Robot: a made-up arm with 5 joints.
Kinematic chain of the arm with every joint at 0, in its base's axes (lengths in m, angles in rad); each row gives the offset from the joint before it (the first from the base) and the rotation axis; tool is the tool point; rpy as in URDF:
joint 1: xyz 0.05 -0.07 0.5 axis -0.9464 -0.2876 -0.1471
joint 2: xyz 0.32 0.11 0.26 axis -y
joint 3: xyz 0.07 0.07 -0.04 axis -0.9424 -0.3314 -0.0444
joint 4: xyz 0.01 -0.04 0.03 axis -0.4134 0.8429 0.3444
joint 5: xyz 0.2 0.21 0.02 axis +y
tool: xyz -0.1 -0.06 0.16 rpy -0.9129 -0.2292 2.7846
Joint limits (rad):
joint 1: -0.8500..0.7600
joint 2: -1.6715..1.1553
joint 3: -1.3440..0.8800
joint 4: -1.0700..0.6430
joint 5: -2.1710..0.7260
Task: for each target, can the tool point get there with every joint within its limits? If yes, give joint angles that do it. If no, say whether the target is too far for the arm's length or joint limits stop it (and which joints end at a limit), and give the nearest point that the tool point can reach.
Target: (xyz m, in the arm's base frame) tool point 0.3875 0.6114 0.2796
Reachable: no: joint limits stop it (at a limit: joint 2, joint 3, joint 5) | nearest point 0.4209 0.3464 0.4145 | short by 0.299 m
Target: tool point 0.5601 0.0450 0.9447
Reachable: yes | joints -0.6413 0.2881 0.1257 0.3081 -0.1912
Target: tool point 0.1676 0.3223 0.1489
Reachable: no: joint limits stop it (at a limit: joint 2, joint 3, joint 4, joint 5) | nearest point 0.2975 0.2234 0.3124 | short by 0.231 m
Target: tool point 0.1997 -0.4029 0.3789
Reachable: no: joint limits stop it (at a limit: joint 2, joint 3, joint 4, joint 5) | nearest point 0.3510 -0.2358 0.4486 | short by 0.236 m
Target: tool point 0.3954 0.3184 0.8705
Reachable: yes | joints 0.0407 0.4918 0.6700 -0.3159 -0.2084
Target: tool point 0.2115 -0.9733 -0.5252
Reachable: no: too far | nearest point 0.3496 -0.1931 0.3743 | short by 1.199 m
